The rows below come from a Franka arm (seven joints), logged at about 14 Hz.
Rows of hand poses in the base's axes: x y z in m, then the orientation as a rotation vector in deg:
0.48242, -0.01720, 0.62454, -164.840, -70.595, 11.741
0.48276, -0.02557, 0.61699, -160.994, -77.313, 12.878
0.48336, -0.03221, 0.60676, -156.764, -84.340, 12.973
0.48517, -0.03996, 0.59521, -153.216, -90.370, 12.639
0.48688, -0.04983, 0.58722, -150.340, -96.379, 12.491
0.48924, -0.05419, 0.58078, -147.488, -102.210, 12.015
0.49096, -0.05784, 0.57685, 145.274, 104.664, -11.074
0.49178, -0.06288, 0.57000, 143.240, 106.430, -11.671
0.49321, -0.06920, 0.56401, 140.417, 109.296, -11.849
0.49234, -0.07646, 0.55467, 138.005, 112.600, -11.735
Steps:
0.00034, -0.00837, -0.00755, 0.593, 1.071, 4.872
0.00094, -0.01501, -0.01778, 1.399, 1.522, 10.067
0.00275, -0.02276, -0.02933, 1.887, 1.528, 14.541
0.00446, -0.03263, -0.03732, 1.550, 1.280, 18.827
0.00682, -0.03699, -0.04376, 1.156, 0.781, 22.985
0.00854, -0.04064, -0.04769, 0.799, 0.015, 25.131
0.00936, -0.04568, -0.05454, 0.213, 0.231, 26.839
0.01079, -0.05200, -0.06053, -0.165, 0.256, 29.424
0.00992, -0.05926, -0.06987, 0.160, 0.350, 32.033

